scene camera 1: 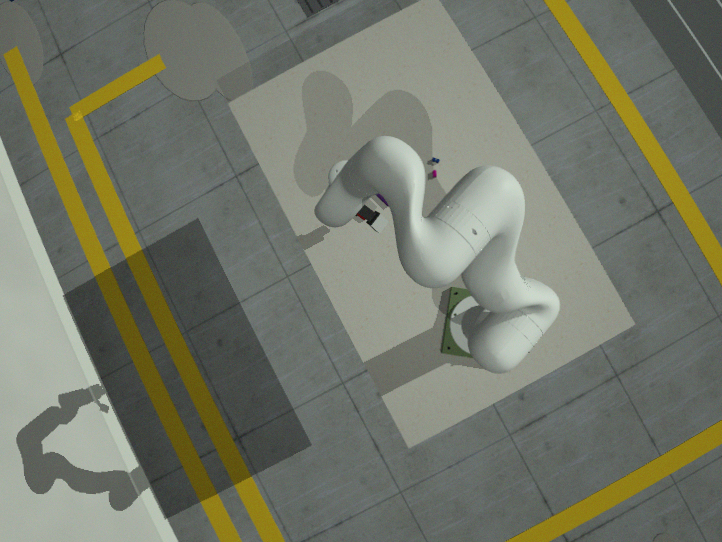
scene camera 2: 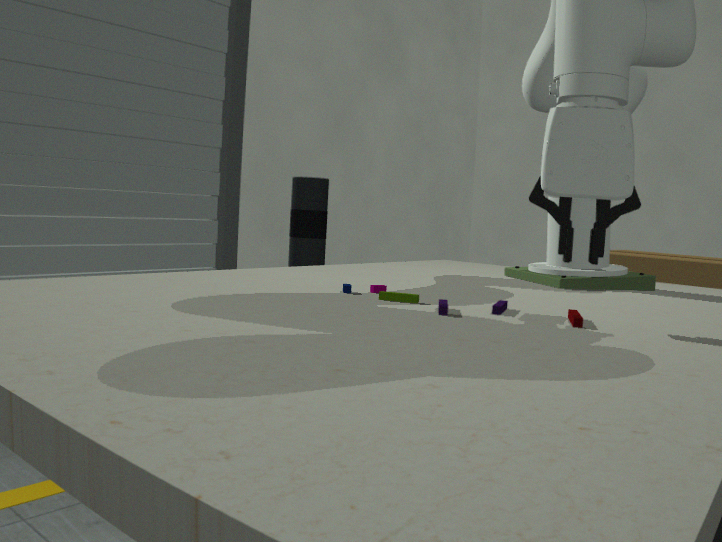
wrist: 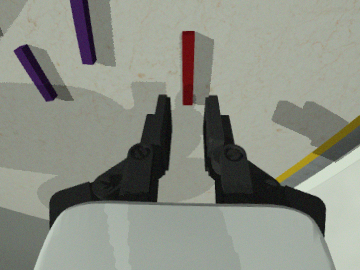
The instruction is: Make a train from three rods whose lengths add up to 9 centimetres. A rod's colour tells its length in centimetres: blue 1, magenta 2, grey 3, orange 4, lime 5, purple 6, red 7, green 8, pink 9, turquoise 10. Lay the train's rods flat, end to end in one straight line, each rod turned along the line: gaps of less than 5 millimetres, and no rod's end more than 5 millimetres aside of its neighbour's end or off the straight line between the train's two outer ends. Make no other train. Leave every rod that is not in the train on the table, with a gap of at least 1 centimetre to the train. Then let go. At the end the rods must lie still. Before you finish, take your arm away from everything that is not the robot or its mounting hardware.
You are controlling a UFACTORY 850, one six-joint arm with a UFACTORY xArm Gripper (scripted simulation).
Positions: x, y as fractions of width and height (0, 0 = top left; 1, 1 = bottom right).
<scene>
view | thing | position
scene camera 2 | gripper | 0.80, 0.48
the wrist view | gripper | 0.52, 0.42
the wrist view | red rod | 0.52, 0.14
</scene>
